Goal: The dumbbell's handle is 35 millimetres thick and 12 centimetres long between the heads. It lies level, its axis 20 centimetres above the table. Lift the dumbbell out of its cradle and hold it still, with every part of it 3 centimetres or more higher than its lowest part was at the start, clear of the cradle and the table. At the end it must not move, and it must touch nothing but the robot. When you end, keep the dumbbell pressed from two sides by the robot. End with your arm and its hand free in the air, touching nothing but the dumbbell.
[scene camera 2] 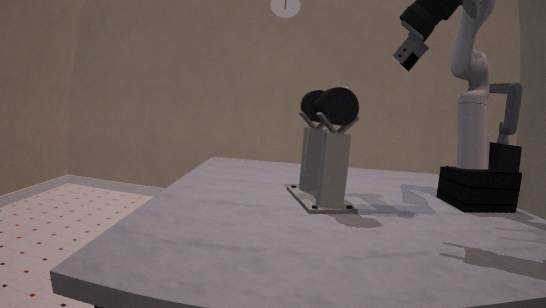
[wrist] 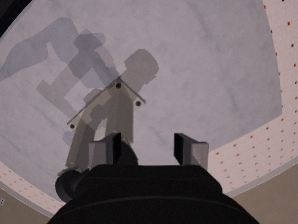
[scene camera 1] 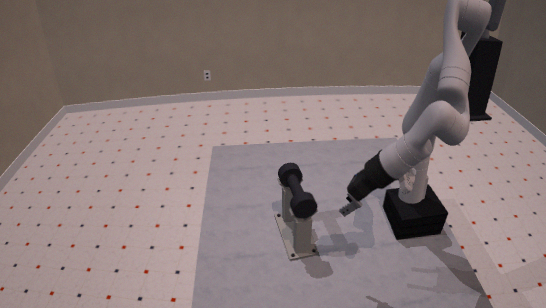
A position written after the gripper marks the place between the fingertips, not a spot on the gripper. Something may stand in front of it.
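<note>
The black dumbbell (scene camera 2: 340, 105) is visible in the wrist view (wrist: 65, 184) too, and in scene camera 1 (scene camera 1: 303, 204). There's a grey cradle (scene camera 2: 335, 147), and you'd also find the cradle in the wrist view (wrist: 92, 119) and in scene camera 1 (scene camera 1: 290, 227). As for the gripper (scene camera 2: 401, 63), it's in the wrist view (wrist: 147, 144) and in scene camera 1 (scene camera 1: 345, 206) as well.
</note>
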